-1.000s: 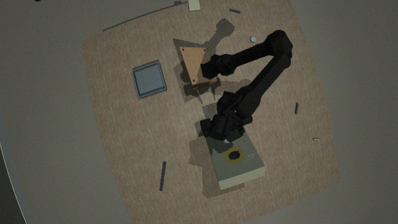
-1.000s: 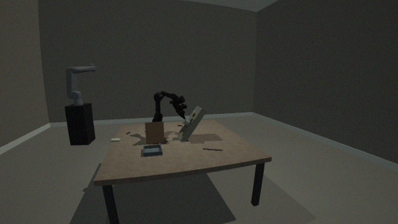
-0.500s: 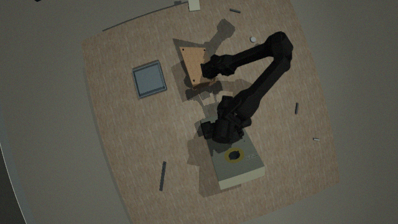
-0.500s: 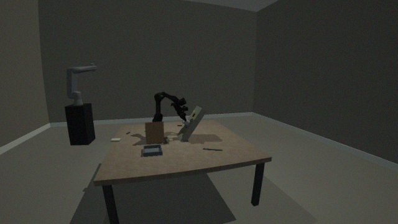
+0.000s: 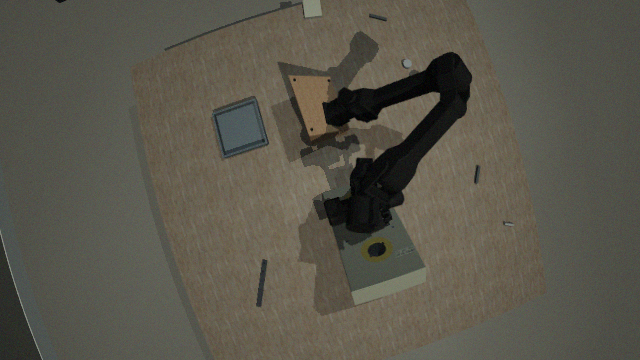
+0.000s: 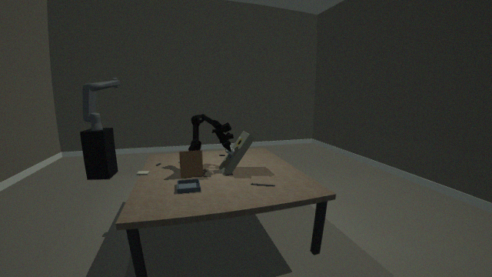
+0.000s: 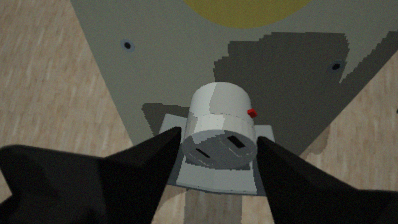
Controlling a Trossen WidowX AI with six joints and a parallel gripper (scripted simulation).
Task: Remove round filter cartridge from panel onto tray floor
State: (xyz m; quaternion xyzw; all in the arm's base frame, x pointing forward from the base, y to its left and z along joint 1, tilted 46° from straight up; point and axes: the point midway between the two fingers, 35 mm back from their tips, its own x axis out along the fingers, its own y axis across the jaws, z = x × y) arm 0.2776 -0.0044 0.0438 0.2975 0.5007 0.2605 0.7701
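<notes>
The sloped service panel is 5 cm ahead of my gripper tip and 2 cm below it. The rest, counted from my gripper tip: round grey filter cartridge (right at my gripper tip); grey tray (32 cm to the right, 32 cm behind, 16 cm below).
</notes>
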